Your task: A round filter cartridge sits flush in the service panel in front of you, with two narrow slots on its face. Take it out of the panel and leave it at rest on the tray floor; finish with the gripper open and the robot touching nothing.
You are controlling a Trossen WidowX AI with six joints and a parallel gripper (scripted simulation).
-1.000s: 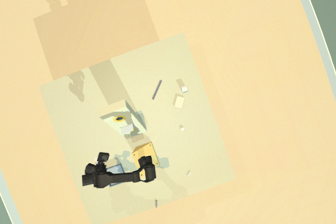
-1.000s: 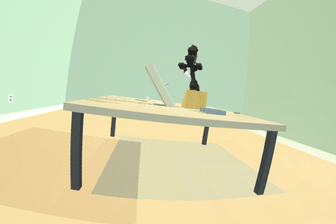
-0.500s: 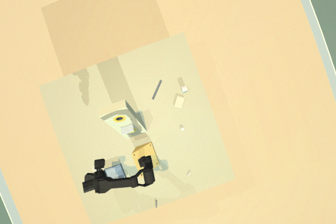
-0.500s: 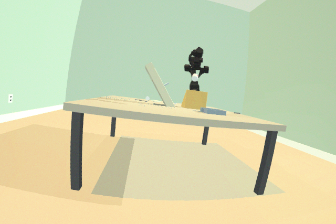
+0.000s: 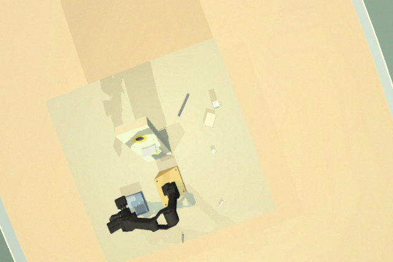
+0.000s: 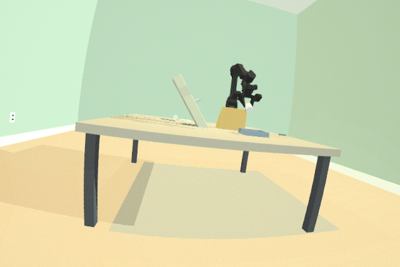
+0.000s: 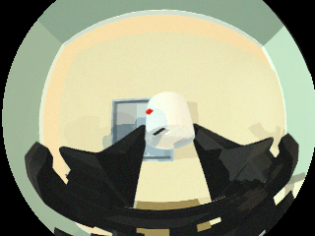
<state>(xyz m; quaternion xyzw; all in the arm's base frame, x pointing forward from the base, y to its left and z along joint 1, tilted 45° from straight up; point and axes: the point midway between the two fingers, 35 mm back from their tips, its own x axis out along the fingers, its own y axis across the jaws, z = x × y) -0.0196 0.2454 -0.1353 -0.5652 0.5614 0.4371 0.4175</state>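
Now: the blue-grey tray 60 mm behind my gripper tip, 10 mm to the right of it and 160 mm below it. From my gripper tip the other things lie so: cream tile: 350 mm ahead, 700 mm to the right, 160 mm below; service panel: 350 mm ahead, 280 mm to the right, 10 mm above; round filter cartridge: right at my gripper tip.
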